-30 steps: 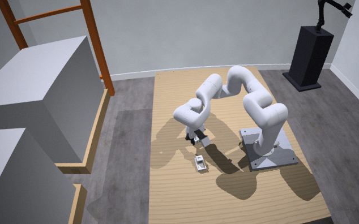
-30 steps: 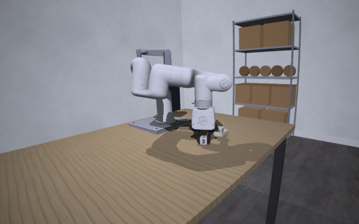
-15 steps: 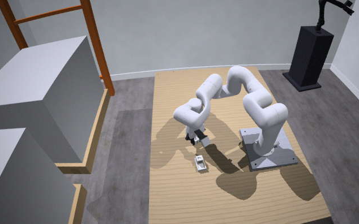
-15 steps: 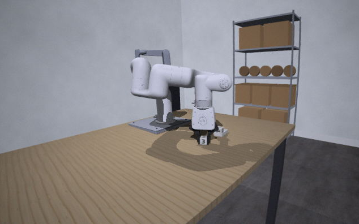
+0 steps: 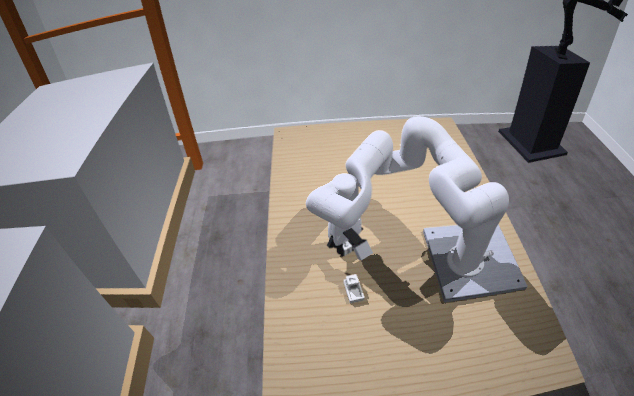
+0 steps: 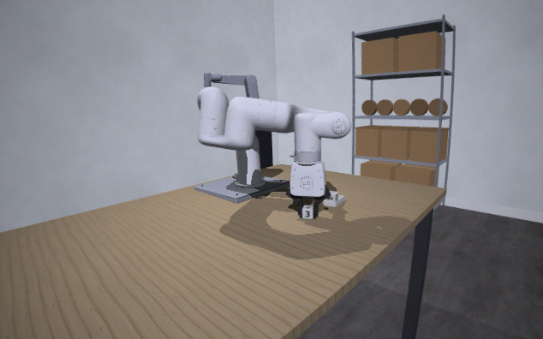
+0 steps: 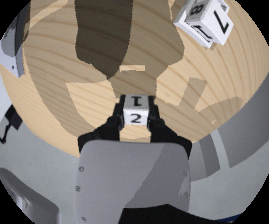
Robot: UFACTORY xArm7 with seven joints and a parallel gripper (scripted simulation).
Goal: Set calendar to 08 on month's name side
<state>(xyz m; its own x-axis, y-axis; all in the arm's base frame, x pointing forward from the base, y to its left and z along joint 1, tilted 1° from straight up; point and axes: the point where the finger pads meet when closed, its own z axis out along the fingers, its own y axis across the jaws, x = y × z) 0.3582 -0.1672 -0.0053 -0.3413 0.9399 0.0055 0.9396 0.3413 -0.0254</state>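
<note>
The white digit cube is right at my hand. From my hand the other things lie so: white tray (2 cm ahead, 16 cm to the left, 1 cm below).
</note>
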